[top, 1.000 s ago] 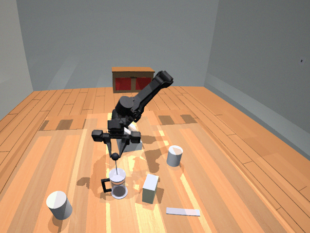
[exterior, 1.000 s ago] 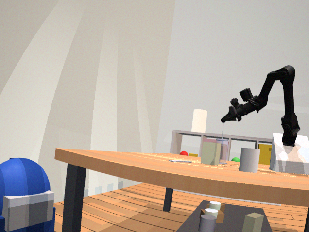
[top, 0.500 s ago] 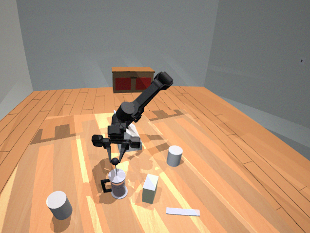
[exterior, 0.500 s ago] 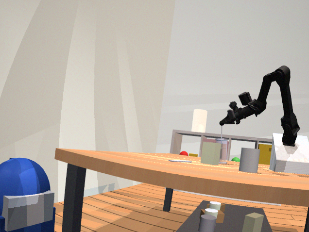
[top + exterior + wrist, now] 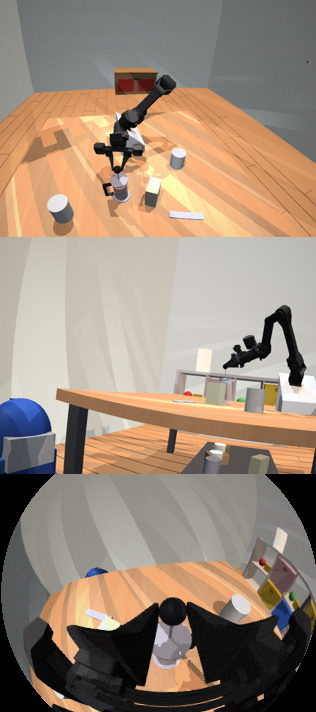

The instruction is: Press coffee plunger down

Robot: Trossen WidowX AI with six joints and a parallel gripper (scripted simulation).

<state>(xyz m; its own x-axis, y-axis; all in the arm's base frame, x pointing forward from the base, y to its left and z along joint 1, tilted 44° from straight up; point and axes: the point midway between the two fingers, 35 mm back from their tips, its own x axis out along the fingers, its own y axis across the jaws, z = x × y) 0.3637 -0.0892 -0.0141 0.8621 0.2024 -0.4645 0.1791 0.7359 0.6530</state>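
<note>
Right now my gripper tip is 2 cm past the glass coffee press, 1 cm to the left of it and 10 cm above it.
</note>
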